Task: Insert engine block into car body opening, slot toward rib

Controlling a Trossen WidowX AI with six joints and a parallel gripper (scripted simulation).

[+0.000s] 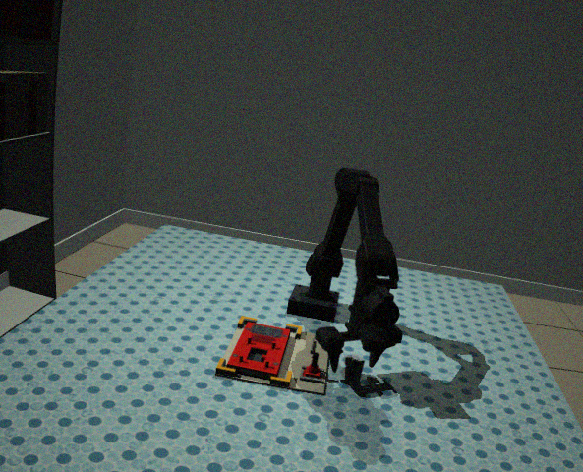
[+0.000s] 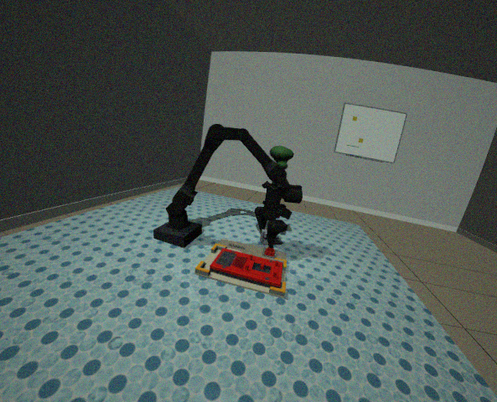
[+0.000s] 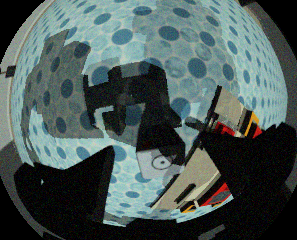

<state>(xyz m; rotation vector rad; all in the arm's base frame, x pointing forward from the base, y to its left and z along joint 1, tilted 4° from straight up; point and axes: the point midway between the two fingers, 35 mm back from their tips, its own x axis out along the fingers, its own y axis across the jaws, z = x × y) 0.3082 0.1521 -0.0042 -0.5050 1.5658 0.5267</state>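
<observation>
The dark upright post is 80 mm to the right of my gripper tip, 40 mm ahead of it and 10 mm above it. The rest, counted from my gripper tip: cream base plate: 190 mm to the right, 10 mm below; then engine block: 10 mm to the right.
</observation>
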